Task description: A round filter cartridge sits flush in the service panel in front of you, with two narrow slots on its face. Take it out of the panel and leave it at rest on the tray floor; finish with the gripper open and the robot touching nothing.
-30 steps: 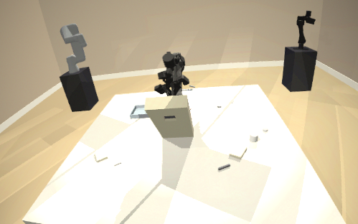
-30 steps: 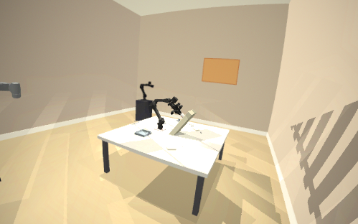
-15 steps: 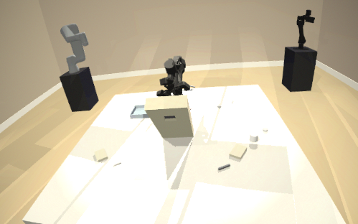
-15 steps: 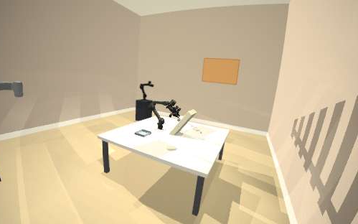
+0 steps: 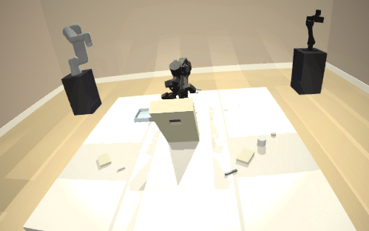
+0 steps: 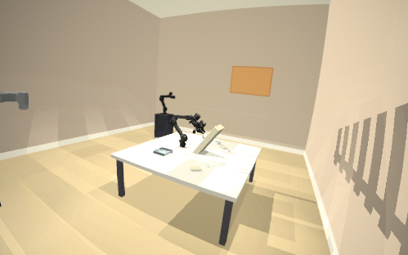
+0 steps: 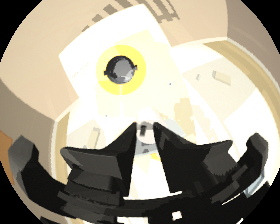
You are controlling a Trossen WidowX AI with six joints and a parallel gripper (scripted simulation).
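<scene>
The round filter cartridge lies 30 mm below my gripper tip and 10 mm ahead of it. Round my gripper tip: beige service panel: 50 mm below, 50 mm ahead; blue-grey tray: 350 mm behind, 280 mm to the right, 220 mm below.
</scene>
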